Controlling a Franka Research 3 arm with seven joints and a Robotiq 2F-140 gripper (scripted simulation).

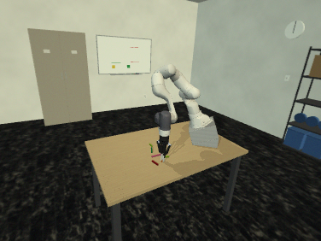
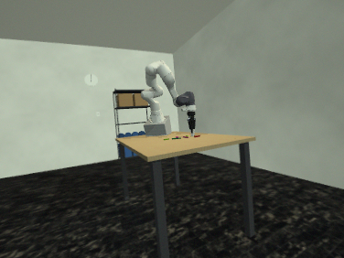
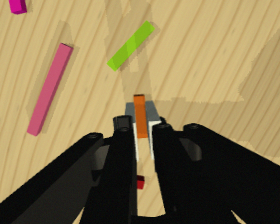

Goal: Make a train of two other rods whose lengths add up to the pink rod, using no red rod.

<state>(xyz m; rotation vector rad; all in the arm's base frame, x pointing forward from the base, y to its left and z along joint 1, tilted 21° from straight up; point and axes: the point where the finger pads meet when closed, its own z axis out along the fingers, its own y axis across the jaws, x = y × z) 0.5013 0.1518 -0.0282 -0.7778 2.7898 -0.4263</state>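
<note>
The orange rod is 30 mm below my hand. Also, from my hand: red rod: 70 mm ahead, 30 mm below; pink rod: 10 mm ahead, 90 mm to the right, 30 mm below; magenta rod: 50 mm behind, 140 mm to the right, 30 mm below.
</note>
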